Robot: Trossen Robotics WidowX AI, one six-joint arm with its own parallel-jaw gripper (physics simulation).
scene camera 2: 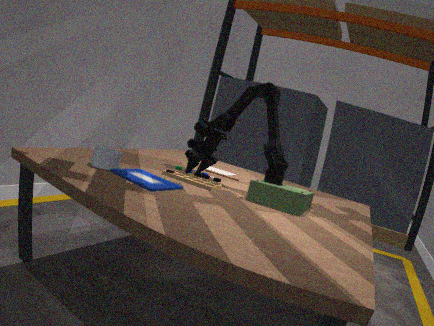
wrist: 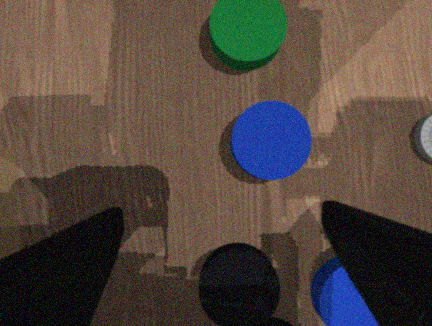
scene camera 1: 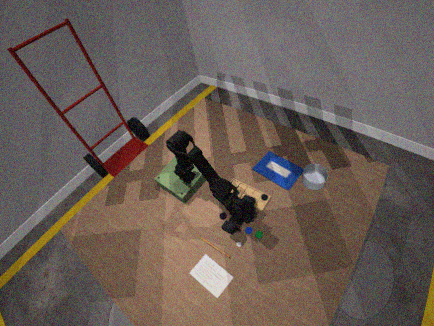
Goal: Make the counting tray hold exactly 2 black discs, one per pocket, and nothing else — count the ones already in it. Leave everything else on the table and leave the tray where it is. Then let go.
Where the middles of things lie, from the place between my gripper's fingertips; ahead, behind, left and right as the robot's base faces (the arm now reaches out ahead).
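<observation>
Green disc [wrist: 243, 42]: my gripper 2 cm to the left of it, 8 cm short of it.
</observation>
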